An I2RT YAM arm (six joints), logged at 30 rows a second.
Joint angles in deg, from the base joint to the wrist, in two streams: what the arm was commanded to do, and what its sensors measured. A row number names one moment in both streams.
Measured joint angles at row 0: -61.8, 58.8, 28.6, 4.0, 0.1, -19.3
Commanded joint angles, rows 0 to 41: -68.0, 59.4, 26.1, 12.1, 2.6, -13.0; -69.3, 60.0, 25.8, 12.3, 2.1, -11.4; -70.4, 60.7, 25.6, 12.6, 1.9, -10.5; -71.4, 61.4, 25.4, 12.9, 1.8, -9.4; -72.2, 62.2, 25.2, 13.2, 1.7, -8.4; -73.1, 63.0, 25.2, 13.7, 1.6, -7.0; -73.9, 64.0, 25.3, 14.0, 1.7, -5.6; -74.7, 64.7, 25.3, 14.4, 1.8, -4.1; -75.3, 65.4, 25.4, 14.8, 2.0, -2.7; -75.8, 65.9, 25.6, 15.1, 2.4, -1.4; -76.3, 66.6, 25.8, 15.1, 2.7, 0.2; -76.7, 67.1, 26.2, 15.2, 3.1, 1.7; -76.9, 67.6, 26.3, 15.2, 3.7, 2.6; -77.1, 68.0, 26.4, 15.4, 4.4, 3.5; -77.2, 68.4, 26.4, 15.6, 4.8, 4.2; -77.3, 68.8, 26.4, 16.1, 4.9, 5.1; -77.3, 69.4, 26.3, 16.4, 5.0, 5.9; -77.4, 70.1, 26.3, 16.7, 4.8, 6.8; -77.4, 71.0, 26.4, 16.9, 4.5, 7.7; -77.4, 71.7, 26.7, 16.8, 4.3, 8.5; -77.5, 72.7, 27.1, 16.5, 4.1, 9.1; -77.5, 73.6, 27.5, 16.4, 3.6, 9.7; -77.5, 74.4, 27.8, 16.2, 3.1, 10.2; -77.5, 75.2, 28.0, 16.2, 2.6, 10.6; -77.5, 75.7, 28.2, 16.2, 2.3, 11.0; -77.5, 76.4, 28.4, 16.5, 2.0, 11.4; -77.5, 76.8, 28.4, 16.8, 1.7, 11.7; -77.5, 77.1, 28.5, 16.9, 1.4, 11.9; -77.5, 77.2, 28.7, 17.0, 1.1, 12.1; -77.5, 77.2, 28.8, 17.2, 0.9, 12.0; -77.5, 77.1, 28.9, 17.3, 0.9, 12.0; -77.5, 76.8, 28.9, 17.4, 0.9, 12.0; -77.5, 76.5, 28.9, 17.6, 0.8, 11.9; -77.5, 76.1, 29.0, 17.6, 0.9, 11.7; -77.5, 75.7, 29.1, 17.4, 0.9, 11.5; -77.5, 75.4, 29.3, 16.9, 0.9, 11.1; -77.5, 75.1, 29.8, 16.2, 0.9, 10.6; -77.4, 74.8, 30.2, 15.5, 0.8, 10.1; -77.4, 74.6, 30.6, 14.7, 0.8, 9.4; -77.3, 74.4, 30.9, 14.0, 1.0, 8.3; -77.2, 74.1, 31.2, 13.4, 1.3, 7.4; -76.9, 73.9, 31.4, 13.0, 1.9, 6.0
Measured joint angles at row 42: -77.3, 75.8, 28.9, 13.1, 0.9, 9.7
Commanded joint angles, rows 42 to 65: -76.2, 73.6, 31.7, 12.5, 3.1, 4.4; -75.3, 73.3, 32.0, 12.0, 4.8, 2.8; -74.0, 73.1, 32.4, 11.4, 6.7, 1.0; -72.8, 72.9, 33.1, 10.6, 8.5, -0.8; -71.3, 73.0, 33.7, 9.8, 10.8, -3.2; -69.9, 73.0, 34.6, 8.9, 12.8, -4.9; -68.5, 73.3, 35.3, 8.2, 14.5, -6.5; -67.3, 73.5, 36.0, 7.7, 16.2, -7.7; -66.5, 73.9, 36.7, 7.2, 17.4, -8.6; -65.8, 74.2, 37.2, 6.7, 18.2, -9.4; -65.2, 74.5, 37.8, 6.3, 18.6, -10.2; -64.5, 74.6, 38.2, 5.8, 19.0, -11.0; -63.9, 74.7, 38.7, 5.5, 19.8, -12.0; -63.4, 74.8, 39.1, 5.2, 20.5, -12.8; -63.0, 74.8, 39.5, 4.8, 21.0, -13.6; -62.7, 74.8, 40.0, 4.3, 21.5, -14.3; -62.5, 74.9, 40.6, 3.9, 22.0, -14.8; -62.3, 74.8, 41.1, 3.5, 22.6, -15.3; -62.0, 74.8, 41.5, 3.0, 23.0, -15.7; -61.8, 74.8, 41.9, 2.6, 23.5, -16.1; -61.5, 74.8, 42.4, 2.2, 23.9, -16.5; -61.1, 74.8, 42.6, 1.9, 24.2, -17.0; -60.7, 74.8, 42.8, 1.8, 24.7, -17.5; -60.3, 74.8, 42.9, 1.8, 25.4, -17.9
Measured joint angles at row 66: -61.7, 74.6, 40.3, 1.2, 21.2, -14.6
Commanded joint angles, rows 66 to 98: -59.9, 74.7, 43.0, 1.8, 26.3, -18.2; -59.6, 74.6, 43.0, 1.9, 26.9, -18.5; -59.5, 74.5, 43.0, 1.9, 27.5, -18.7; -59.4, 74.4, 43.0, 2.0, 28.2, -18.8; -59.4, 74.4, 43.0, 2.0, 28.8, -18.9; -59.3, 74.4, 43.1, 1.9, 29.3, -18.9; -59.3, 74.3, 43.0, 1.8, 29.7, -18.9; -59.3, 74.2, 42.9, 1.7, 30.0, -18.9; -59.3, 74.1, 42.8, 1.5, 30.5, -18.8; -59.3, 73.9, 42.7, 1.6, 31.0, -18.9; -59.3, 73.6, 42.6, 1.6, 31.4, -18.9; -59.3, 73.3, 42.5, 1.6, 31.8, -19.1; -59.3, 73.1, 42.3, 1.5, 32.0, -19.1; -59.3, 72.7, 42.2, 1.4, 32.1, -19.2; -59.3, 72.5, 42.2, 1.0, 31.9, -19.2; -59.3, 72.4, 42.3, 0.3, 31.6, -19.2; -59.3, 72.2, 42.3, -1.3, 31.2, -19.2; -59.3, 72.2, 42.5, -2.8, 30.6, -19.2; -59.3, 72.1, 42.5, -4.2, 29.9, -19.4; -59.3, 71.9, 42.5, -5.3, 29.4, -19.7; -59.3, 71.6, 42.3, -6.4, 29.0, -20.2; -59.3, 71.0, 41.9, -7.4, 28.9, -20.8; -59.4, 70.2, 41.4, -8.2, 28.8, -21.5; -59.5, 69.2, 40.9, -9.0, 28.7, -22.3; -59.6, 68.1, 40.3, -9.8, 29.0, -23.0; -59.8, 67.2, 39.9, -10.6, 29.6, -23.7; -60.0, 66.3, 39.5, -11.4, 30.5, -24.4; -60.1, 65.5, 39.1, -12.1, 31.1, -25.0; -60.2, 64.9, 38.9, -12.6, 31.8, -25.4; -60.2, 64.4, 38.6, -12.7, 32.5, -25.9; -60.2, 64.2, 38.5, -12.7, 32.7, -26.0; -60.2, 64.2, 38.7, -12.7, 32.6, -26.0; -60.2, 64.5, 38.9, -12.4, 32.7, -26.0
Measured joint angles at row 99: -60.6, 65.2, 39.4, -11.3, 31.4, -23.9
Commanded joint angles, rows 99 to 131: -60.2, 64.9, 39.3, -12.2, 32.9, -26.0; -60.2, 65.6, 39.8, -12.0, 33.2, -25.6; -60.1, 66.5, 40.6, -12.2, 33.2, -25.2; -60.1, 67.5, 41.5, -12.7, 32.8, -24.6; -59.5, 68.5, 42.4, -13.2, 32.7, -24.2; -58.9, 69.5, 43.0, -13.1, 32.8, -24.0; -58.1, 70.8, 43.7, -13.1, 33.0, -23.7; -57.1, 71.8, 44.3, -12.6, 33.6, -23.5; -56.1, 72.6, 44.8, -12.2, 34.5, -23.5; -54.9, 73.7, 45.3, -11.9, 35.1, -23.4; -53.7, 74.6, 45.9, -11.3, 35.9, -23.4; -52.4, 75.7, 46.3, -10.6, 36.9, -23.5; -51.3, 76.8, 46.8, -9.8, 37.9, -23.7; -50.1, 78.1, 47.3, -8.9, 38.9, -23.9; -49.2, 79.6, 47.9, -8.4, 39.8, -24.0; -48.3, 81.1, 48.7, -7.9, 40.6, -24.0; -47.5, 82.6, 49.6, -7.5, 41.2, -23.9; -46.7, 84.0, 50.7, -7.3, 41.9, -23.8; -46.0, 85.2, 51.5, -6.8, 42.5, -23.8; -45.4, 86.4, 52.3, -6.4, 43.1, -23.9; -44.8, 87.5, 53.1, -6.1, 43.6, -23.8; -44.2, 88.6, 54.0, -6.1, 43.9, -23.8; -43.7, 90.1, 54.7, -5.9, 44.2, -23.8; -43.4, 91.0, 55.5, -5.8, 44.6, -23.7; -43.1, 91.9, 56.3, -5.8, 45.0, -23.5; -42.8, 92.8, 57.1, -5.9, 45.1, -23.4; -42.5, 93.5, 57.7, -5.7, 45.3, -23.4; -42.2, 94.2, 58.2, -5.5, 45.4, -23.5; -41.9, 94.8, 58.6, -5.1, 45.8, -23.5; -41.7, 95.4, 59.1, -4.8, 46.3, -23.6; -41.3, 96.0, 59.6, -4.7, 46.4, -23.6; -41.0, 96.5, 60.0, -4.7, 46.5, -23.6; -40.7, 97.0, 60.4, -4.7, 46.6, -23.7
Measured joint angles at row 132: -42.2, 95.3, 57.6, -8.5, 44.3, -24.3
